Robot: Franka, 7 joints.
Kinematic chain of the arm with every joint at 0, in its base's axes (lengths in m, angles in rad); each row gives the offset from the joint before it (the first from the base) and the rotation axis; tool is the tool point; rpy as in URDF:
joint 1: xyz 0 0 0.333 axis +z
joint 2: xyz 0 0 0 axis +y
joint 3: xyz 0 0 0.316 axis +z
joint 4: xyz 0.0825 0 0 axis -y
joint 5: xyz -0.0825 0 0.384 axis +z
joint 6: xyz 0 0 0 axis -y
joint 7: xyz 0.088 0 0 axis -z
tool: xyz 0 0 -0.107 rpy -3.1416 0 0
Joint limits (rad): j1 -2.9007..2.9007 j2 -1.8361..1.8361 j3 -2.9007..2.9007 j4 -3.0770..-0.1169 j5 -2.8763..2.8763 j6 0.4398..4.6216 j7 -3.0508..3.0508
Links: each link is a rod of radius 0.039 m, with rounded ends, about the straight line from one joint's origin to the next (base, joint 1, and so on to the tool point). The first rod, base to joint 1, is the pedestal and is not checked.
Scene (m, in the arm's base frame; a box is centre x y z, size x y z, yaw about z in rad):
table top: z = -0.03
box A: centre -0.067 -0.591 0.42 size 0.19 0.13 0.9 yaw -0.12
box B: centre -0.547 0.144 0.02 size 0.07 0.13 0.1 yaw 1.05
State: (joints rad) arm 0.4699 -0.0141 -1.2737 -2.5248 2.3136 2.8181 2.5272
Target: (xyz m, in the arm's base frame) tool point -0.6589 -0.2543 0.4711
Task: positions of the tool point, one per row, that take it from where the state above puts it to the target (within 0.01 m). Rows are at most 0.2 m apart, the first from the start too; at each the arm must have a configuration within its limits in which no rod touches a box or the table.
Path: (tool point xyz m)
1: 0.2073 -0.3455 0.2609
2: 0.1571 -0.3487 0.2532
3: 0.1206 -0.3400 0.2432
4: 0.0994 -0.3248 0.2378
5: 0.0907 -0.3082 0.2424
6: 0.0887 -0.2933 0.2602
7: 0.0864 -0.2803 0.2915
8: -0.0236 -0.3612 0.2188
9: -0.1797 -0.3996 0.1837
10: -0.3521 -0.3939 0.2097
11: -0.5032 -0.3546 0.3060
12: -0.5974 -0.3014 0.4638
13: -0.6298 -0.2793 0.4622
14: -0.6589 -0.2543 0.4711

